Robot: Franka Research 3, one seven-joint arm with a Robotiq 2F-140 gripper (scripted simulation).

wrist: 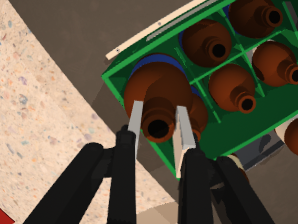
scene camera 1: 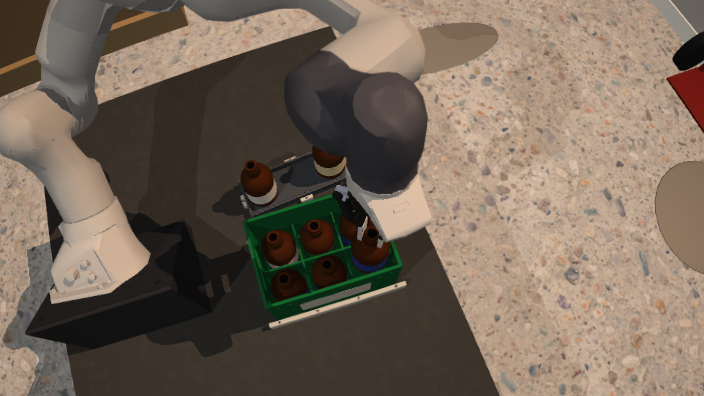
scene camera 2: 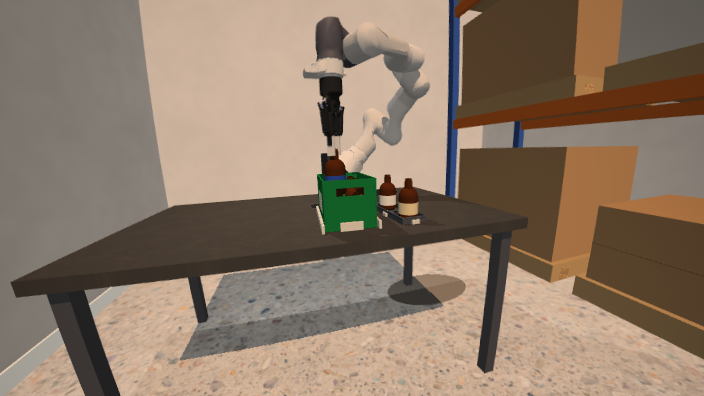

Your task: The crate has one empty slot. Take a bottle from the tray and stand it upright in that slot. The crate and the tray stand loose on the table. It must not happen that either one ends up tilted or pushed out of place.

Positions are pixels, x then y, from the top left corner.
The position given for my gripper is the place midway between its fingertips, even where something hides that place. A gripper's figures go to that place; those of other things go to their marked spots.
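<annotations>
My gripper [wrist: 158,117] is 22 cm from the lens. A green crate [wrist: 226,132] is 38 cm from the lens, while a dark tray [wrist: 257,151] is 58 cm from the lens. Taking the crate and the tray together, their marked spots are 22 cm apart.
</annotations>
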